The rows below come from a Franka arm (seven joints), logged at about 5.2 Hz.
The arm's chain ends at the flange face. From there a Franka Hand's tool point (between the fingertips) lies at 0.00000 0.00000 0.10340 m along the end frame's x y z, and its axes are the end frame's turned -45 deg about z.
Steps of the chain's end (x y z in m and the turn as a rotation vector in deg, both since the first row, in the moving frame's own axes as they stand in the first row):
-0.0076 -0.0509 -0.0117 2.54 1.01 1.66
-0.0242 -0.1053 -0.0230 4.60 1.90 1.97
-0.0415 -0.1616 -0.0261 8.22 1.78 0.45
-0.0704 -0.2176 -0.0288 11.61 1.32 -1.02
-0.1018 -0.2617 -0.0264 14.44 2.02 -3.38
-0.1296 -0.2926 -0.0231 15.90 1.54 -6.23
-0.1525 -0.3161 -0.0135 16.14 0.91 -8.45
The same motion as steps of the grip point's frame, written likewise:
0.0352 -0.0433 -0.0118 1.08 2.51 1.66
0.0657 -0.0949 -0.0234 1.91 4.60 1.97
0.0977 -0.1518 -0.0272 4.55 7.07 0.45
0.1204 -0.2168 -0.0309 7.28 9.14 -1.02
0.1334 -0.2733 -0.0297 8.78 11.64 -3.38
0.1362 -0.3178 -0.0271 10.15 12.33 -6.23
0.1357 -0.3520 -0.0176 10.77 12.06 -8.45

